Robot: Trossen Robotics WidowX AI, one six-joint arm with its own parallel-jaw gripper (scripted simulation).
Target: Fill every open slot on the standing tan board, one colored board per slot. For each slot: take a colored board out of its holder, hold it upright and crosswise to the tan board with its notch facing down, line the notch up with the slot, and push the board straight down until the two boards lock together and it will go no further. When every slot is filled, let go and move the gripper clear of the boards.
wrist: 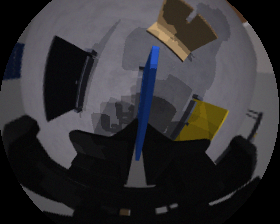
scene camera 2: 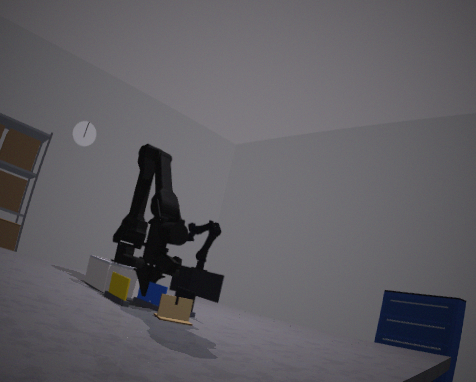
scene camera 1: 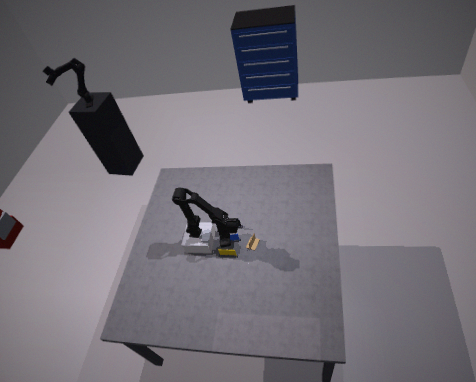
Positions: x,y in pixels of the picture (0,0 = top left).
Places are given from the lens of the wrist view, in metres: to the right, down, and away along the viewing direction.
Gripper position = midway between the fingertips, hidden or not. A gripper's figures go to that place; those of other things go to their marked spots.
my gripper (wrist: 139,121): 0.00, 0.02, 0.10
blue board (wrist: 148,77): 0.01, -0.02, 0.04
yellow board (wrist: 206,119): 0.10, 0.01, 0.08
The marked spots on the yellow board and the blue board are 0.11 m apart.
